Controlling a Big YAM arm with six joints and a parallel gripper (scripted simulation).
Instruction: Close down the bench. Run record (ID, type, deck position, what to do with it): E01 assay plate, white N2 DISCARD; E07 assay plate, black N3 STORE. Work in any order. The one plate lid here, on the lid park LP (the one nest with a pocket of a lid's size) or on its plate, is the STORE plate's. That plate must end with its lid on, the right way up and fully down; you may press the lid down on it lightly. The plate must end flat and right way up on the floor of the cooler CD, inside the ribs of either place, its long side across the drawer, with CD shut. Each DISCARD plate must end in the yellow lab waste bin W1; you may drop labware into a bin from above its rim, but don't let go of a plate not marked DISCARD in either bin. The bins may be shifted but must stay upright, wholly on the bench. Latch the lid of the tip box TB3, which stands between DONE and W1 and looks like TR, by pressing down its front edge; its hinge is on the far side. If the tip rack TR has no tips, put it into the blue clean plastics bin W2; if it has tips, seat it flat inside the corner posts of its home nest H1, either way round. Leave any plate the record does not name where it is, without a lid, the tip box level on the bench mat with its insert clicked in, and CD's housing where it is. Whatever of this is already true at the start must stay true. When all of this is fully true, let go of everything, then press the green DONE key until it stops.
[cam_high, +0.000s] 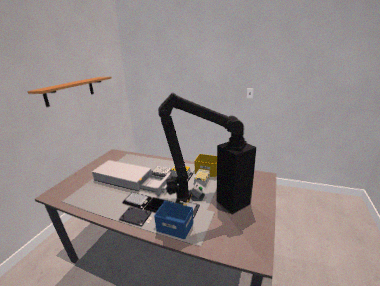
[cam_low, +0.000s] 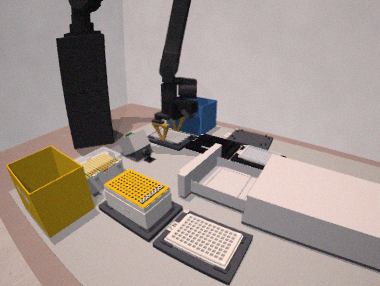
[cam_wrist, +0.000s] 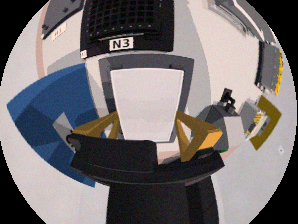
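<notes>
Now: hand 1 cm above the dark lid park nest. The rest, counted from my hand: DONE key block: 16 cm to the right, 3 cm above; then blue bin W2: 3 cm behind, 16 cm to the left, 2 cm above; then plate lid: right at my hand.
</notes>
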